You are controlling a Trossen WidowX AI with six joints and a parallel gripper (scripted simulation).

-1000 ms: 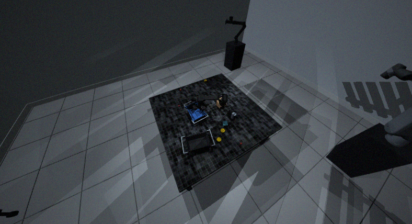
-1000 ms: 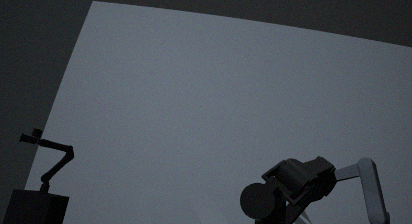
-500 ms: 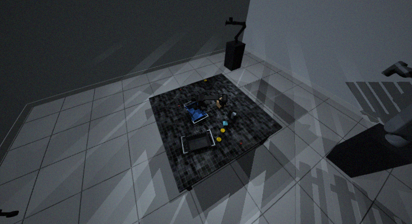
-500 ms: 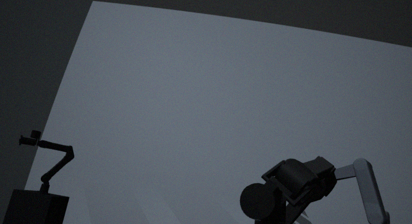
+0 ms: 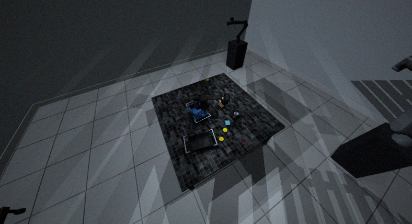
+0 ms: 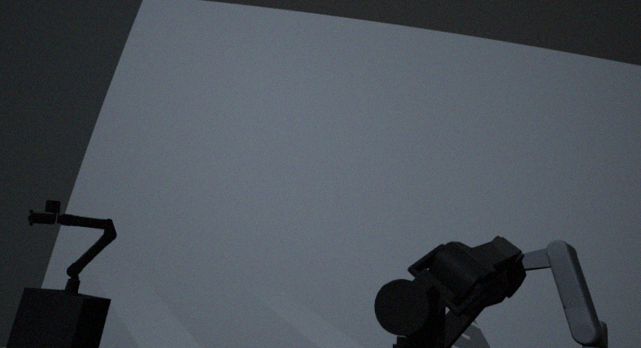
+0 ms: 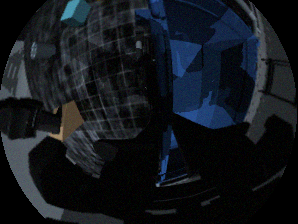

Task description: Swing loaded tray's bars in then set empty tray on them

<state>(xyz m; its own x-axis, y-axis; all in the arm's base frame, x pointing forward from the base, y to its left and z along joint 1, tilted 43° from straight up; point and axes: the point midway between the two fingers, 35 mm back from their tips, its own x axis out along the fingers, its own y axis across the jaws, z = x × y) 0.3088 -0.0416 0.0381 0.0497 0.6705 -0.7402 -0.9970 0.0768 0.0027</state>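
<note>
Right now my gripper tip is 7 cm short of the blue tray and 2 cm below it. Also, from my gripper tip: teal block: 29 cm to the left, 16 cm behind, 7 cm below; pale disc: 32 cm behind, 25 cm to the left, 6 cm below.
</note>
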